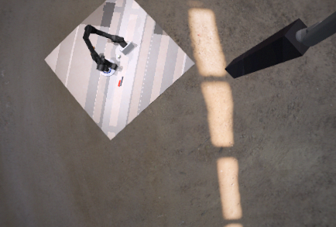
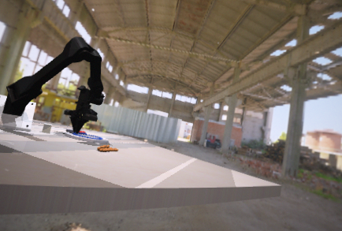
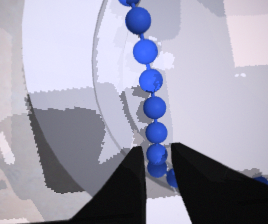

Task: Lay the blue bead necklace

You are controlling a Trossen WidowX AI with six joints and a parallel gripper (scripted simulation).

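The round white bead board lies 50 mm ahead of my gripper tip, 30 mm to the right of it and 10 mm below it. From my gripper tip the other things lie so: small white block 130 mm behind, 20 mm to the right; red pen-like object 60 mm ahead, 200 mm to the left, 10 mm below.
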